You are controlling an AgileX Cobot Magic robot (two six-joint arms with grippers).
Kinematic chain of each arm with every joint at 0, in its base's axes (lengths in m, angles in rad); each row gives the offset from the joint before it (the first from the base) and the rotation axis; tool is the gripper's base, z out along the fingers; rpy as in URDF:
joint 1: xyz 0 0 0.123 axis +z
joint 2: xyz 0 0 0 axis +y
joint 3: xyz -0.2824 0 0.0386 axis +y
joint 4: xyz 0.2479 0 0.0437 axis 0.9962 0 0.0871
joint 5: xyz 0 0 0 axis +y
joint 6: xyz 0.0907 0 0.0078 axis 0.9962 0 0.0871
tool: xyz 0 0 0 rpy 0 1.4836 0
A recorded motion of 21 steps. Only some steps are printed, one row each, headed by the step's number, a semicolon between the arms.
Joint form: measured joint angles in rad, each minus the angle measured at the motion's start. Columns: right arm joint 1, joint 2, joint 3, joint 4, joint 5, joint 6; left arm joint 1, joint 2, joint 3, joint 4, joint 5, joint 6.
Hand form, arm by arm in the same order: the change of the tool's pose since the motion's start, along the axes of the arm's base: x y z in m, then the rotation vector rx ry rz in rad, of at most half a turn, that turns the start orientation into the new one. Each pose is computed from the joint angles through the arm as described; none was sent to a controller.
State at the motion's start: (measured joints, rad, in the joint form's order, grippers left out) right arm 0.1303 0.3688 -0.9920 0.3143 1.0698 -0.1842; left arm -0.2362 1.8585 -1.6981 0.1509 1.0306 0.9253
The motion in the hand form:
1: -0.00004 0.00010 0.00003 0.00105 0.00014 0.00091; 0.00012 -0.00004 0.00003 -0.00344 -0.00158 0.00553
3: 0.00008 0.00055 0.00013 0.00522 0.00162 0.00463; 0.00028 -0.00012 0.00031 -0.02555 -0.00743 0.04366
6: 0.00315 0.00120 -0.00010 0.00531 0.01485 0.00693; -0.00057 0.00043 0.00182 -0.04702 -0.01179 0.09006
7: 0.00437 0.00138 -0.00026 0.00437 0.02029 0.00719; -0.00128 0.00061 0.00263 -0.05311 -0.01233 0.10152
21: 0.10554 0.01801 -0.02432 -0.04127 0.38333 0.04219; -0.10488 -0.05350 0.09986 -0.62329 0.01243 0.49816
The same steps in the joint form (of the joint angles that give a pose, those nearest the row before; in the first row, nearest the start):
1: 0.0000 0.0000 0.0000 0.0014 0.0000 0.0000; 0.0000 0.0000 0.0001 0.0000 -0.0016 -0.0065
3: 0.0001 0.0009 0.0000 0.0070 0.0000 0.0001; 0.0000 -0.0010 0.0013 0.0000 -0.0071 -0.0507
6: 0.0000 0.0122 0.0000 0.0099 0.0020 0.0000; 0.0000 -0.0053 0.0022 0.0043 -0.0059 -0.1036
7: 0.0000 0.0166 0.0000 0.0100 0.0031 0.0000; 0.0000 -0.0081 0.0032 0.0043 -0.0043 -0.1164
21: 0.0118 0.3855 0.0009 0.0356 0.0058 -0.0228; -0.1904 -0.3104 0.0303 -0.1874 0.1143 -0.8007

